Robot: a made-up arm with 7 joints.
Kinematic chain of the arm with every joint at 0, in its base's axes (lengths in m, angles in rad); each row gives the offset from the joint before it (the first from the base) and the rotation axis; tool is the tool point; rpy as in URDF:
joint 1: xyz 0 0 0.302 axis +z
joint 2: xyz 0 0 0 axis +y
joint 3: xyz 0 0 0.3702 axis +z
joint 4: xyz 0.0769 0 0 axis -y
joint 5: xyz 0.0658 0 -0.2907 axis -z
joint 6: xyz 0 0 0 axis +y
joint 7: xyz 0.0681 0 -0.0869 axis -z
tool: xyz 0 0 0 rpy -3.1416 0 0
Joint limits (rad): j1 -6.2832..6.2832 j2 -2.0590..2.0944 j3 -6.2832..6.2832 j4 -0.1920..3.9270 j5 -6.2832..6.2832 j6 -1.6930..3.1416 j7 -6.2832..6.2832
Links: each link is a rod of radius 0.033 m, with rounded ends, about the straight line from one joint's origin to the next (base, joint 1, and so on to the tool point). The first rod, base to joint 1, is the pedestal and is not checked.
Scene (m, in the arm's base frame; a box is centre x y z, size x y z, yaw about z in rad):
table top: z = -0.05
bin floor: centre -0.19 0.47 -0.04 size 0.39 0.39 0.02 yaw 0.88
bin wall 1: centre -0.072 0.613 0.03 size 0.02 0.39 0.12 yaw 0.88
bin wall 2: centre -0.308 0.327 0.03 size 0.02 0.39 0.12 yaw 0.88
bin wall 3: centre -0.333 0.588 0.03 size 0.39 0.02 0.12 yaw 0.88
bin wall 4: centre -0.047 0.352 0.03 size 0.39 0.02 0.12 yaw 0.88
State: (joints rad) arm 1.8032 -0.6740 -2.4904 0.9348 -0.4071 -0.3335 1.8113
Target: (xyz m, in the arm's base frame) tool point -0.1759 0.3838 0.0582
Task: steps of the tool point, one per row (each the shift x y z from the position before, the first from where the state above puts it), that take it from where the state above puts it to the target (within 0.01 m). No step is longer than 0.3 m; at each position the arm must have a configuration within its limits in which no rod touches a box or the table.
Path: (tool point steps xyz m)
1: -0.2117 -0.1241 -0.0816
2: -0.2457 -0.0026 -0.0638
3: -0.2141 0.1167 -0.0401
4: -0.1288 0.2011 -0.0132
5: -0.0171 0.2293 0.0145
6: 0.0883 0.1983 0.0399
7: 0.1592 0.1223 0.0604
8: -0.0077 0.0074 -0.0814
9: 0.0077 -0.0074 -0.0912

